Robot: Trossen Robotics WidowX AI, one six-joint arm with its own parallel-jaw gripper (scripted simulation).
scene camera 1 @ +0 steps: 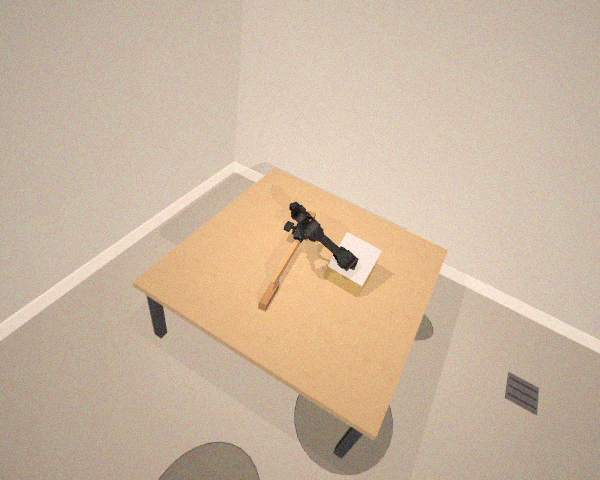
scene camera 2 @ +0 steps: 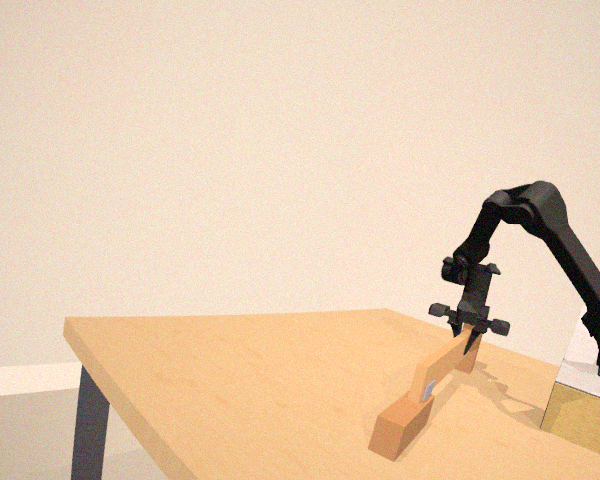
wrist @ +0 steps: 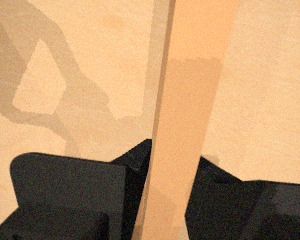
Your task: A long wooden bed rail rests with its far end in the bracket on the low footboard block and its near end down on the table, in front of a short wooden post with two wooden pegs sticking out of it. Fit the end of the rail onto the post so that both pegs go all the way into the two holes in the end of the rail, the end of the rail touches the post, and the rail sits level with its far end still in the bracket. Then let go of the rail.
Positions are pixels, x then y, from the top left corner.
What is my gripper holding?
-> A wooden bed rail.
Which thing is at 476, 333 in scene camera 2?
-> My gripper.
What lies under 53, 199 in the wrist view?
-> My gripper.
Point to a wooden bed rail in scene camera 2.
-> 436, 366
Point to a wooden bed rail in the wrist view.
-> At 195, 46
